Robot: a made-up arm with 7 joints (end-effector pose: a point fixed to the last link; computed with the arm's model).
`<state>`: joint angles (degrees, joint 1 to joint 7).
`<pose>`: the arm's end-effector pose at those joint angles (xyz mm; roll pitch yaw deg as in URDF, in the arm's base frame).
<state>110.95 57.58 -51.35 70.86 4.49 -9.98 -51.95</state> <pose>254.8 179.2 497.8 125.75 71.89 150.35</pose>
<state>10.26 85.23 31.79 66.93 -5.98 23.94 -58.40</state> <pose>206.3 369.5 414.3 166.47 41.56 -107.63</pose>
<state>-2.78 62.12 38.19 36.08 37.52 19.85 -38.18</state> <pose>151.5 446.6 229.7 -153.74 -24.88 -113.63</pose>
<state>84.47 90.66 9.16 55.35 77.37 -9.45 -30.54</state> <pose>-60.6 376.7 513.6 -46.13 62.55 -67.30</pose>
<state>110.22 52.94 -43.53 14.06 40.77 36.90 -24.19</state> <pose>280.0 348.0 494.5 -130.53 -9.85 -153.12</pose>
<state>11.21 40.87 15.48 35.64 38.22 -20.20 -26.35</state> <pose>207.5 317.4 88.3 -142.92 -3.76 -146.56</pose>
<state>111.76 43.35 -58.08 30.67 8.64 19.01 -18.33</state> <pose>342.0 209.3 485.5 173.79 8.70 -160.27</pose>
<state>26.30 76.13 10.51 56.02 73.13 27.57 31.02</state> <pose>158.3 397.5 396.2 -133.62 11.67 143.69</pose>
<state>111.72 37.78 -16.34 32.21 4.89 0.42 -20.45</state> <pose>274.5 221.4 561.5 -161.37 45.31 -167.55</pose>
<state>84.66 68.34 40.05 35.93 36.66 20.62 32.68</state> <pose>17.2 452.9 437.0 -150.28 68.47 160.16</pose>
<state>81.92 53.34 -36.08 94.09 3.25 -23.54 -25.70</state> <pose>247.1 123.2 395.5 110.87 33.37 114.48</pose>
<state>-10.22 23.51 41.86 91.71 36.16 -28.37 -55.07</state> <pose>147.9 243.5 165.5 -118.65 30.05 -116.73</pose>
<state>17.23 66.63 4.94 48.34 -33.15 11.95 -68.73</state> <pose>227.6 396.7 181.0 125.88 32.49 -128.06</pose>
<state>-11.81 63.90 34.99 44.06 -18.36 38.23 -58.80</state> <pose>158.1 441.1 161.2 135.16 8.19 -82.75</pose>
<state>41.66 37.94 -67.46 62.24 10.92 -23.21 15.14</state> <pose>241.4 95.0 66.4 -166.21 -41.25 90.87</pose>
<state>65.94 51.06 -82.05 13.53 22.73 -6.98 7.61</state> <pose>284.2 316.2 145.8 157.12 -57.58 -168.92</pose>
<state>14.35 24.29 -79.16 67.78 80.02 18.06 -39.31</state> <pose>122.1 -34.5 -5.6 -71.78 -50.65 93.85</pose>
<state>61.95 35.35 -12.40 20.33 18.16 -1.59 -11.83</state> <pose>365.5 240.6 237.1 -150.43 -7.54 -177.16</pose>
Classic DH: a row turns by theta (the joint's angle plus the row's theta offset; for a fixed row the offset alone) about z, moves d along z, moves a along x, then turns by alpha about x. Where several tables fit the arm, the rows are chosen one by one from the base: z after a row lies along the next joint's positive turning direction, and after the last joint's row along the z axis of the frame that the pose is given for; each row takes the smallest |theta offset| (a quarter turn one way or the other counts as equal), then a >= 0, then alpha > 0; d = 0 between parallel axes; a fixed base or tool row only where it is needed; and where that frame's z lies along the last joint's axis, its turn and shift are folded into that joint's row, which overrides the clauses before.
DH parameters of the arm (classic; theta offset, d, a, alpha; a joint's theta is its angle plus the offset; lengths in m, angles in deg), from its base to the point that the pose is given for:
base (fixed): 0 0.3084 -0.0086 90
joint 1: 90 -0.0481 0.0194 90
joint 2: -90 -0.0101 0.0082 -90
joint 3: -90 -0.2629 0.0222 90
joint 4: 0 0.0188 0.0018 -90
joint 5: 0 -0.2153 0.0174 -90
joint 6: -90 -0.0213 0.0039 90
joint 7: 39.06 -0.0568 0.0097 36.35
tool (fixed): -1.45 0.0436 0 0

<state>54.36 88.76 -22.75 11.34 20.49 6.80 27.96</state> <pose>75.4 482.9 345.9 -161.47 -35.14 -156.58</pose>
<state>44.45 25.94 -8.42 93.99 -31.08 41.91 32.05</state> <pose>282.9 60.6 301.8 178.61 -31.46 155.78</pose>
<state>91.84 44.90 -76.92 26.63 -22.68 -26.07 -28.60</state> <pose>362.3 263.3 267.1 113.58 -6.59 176.18</pose>
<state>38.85 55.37 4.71 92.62 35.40 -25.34 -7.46</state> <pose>210.7 214.8 346.6 151.90 41.76 127.64</pose>
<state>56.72 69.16 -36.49 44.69 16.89 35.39 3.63</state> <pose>272.5 337.9 287.6 -176.80 -45.72 -156.29</pose>
